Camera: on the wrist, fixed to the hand. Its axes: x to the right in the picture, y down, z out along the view.
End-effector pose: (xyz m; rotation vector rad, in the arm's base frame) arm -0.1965 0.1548 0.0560 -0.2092 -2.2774 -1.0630
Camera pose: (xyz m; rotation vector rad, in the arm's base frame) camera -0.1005 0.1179 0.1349 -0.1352 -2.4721 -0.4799
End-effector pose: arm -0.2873 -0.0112 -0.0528 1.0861 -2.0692 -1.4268
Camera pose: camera -0.2176 -0.0456 0.0510 1.1244 -2.5253 -0.9784
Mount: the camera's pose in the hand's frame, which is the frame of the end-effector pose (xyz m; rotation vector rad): -0.0266 0.0627 -0.1103 0.4590 -0.0577 0.0753
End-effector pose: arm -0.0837 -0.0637 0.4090 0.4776 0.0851 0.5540
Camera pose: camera -0.1593 0.0146 0.3385 0.9463 0.1406 0.5951
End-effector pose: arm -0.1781 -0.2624 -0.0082 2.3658 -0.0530 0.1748
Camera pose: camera -0.2223 -0.2310 0.1096 2.8290 -0.1430 0.1685
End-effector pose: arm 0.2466 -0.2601 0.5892 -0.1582 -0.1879 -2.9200
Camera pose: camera 0.2757 -0.3307 0.4845 -0.1694 -0.8285 -2.7118
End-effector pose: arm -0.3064 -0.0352 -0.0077 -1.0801 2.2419 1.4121
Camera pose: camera -0.3168 -0.1033 0.1021 -0.7969 2.4158 0.8684
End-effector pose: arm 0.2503 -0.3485 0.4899 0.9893 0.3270 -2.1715
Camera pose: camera 0.3673 -0.3258 0.4390 1.1572 -0.2464 -2.2473
